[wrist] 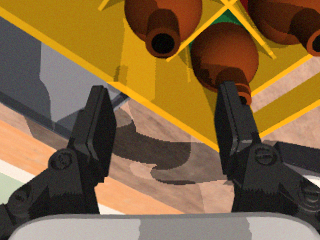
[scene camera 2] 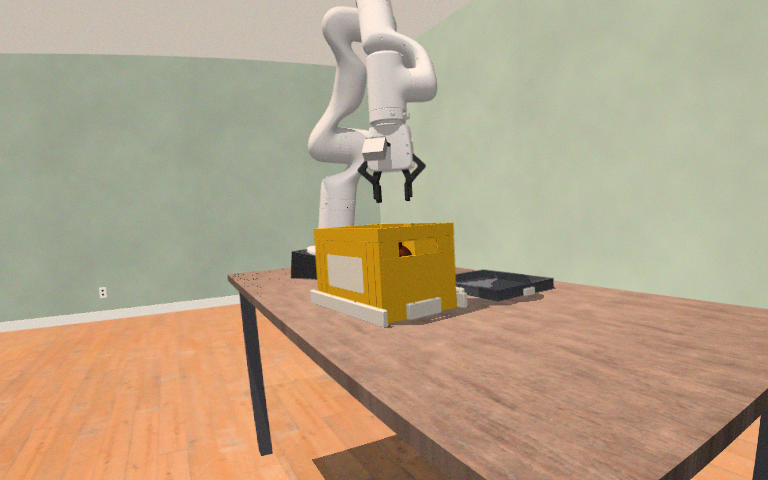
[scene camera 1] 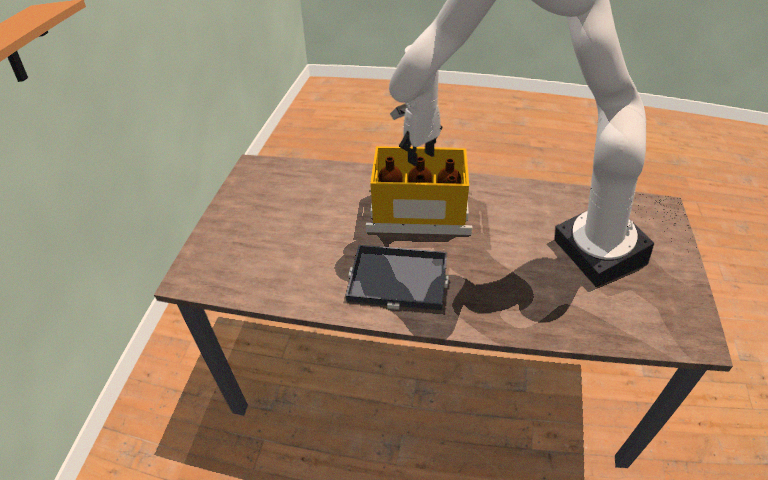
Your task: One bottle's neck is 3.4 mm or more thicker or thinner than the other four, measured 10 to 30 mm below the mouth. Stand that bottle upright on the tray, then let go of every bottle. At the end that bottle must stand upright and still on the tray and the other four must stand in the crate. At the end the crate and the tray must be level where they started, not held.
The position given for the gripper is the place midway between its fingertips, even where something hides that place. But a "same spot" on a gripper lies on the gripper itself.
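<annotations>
The wrist view shows the gripper, and scene camera 2 shows it as well; on the gripper, [wrist: 86, 161] and [scene camera 2: 405, 181] are the same spot. The gripper shows too in scene camera 1 [421, 159].
</annotations>
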